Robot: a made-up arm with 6 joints. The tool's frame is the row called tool.
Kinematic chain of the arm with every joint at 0, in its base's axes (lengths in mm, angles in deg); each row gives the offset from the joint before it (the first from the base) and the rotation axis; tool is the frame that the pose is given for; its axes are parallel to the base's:
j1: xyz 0 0 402 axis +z
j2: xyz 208 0 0 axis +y
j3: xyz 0 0 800 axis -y
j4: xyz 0 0 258 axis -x
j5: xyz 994 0 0 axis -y
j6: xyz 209 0 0 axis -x
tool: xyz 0 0 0
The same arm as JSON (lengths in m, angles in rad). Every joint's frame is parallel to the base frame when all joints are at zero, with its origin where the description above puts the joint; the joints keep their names.
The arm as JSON. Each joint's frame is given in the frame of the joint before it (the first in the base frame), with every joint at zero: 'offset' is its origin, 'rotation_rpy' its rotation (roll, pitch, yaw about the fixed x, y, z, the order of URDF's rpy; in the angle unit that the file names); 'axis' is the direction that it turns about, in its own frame. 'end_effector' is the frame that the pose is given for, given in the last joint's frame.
{
  "length_unit": "m",
  "angle_unit": "rad",
  "chain": [
    {
      "id": "j1",
      "offset": [
        0.0,
        0.0,
        0.402
      ],
      "rotation_rpy": [
        0.0,
        0.0,
        0.0
      ],
      "axis": "+z"
    },
    {
      "id": "j2",
      "offset": [
        0.208,
        0.0,
        0.0
      ],
      "rotation_rpy": [
        0.0,
        0.0,
        0.0
      ],
      "axis": "+y"
    },
    {
      "id": "j3",
      "offset": [
        0.0,
        0.0,
        0.8
      ],
      "rotation_rpy": [
        0.0,
        0.0,
        0.0
      ],
      "axis": "-y"
    },
    {
      "id": "j4",
      "offset": [
        0.0,
        0.0,
        0.258
      ],
      "rotation_rpy": [
        0.0,
        0.0,
        0.0
      ],
      "axis": "-x"
    },
    {
      "id": "j5",
      "offset": [
        0.994,
        0.0,
        0.0
      ],
      "rotation_rpy": [
        0.0,
        0.0,
        0.0
      ],
      "axis": "-y"
    },
    {
      "id": "j6",
      "offset": [
        0.209,
        0.0,
        0.0
      ],
      "rotation_rpy": [
        0.0,
        0.0,
        0.0
      ],
      "axis": "-x"
    }
  ],
  "end_effector": {
    "offset": [
      0.0,
      0.0,
      0.0
    ],
    "rotation_rpy": [
      0.0,
      0.0,
      0.0
    ]
  }
}

